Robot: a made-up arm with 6 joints.
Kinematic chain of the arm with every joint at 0, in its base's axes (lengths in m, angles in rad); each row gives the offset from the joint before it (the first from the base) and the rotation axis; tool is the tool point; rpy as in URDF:
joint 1: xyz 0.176 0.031 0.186 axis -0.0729 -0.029 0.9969
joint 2: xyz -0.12 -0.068 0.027 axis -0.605 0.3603 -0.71
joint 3: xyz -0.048 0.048 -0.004 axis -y
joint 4: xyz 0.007 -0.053 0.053 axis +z
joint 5: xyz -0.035 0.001 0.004 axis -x
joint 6: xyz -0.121 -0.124 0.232 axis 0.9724 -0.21 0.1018
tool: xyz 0.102 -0.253 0.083 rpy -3.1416 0 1.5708
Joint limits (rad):
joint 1: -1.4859..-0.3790
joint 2: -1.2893..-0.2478
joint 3: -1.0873..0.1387
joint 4: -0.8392..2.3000
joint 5: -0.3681..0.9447
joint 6: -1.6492..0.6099
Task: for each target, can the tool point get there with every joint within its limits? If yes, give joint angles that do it. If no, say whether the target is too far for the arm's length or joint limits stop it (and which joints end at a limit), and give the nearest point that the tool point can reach.
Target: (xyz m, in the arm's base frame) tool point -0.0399 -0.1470 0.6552
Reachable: yes | joints -0.8955 -0.9556 -0.2422 1.9549 0.7442 0.2361
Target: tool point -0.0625 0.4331 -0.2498
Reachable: no: joint limits stop it (at a limit: joint 1, joint 3, joint 4, joint 5, joint 6) | nearest point -0.2444 0.1951 -0.0841 | short by 0.342 m
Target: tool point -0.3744 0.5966 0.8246
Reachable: no: too far | nearest point -0.2218 0.4418 0.6297 | short by 0.292 m
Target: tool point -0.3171 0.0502 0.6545
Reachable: yes | joints -1.0170 -1.0913 -0.1407 0.2241 0.8168 -0.8416
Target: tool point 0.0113 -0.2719 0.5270
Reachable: yes | joints -1.2409 -0.8568 -0.2034 1.1512 0.1333 0.0548
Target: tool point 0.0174 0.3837 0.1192
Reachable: no: joint limits stop it (at a limit: joint 1, joint 3, joint 4, joint 5, joint 6) | nearest point 0.1195 0.4067 0.2548 | short by 0.171 m
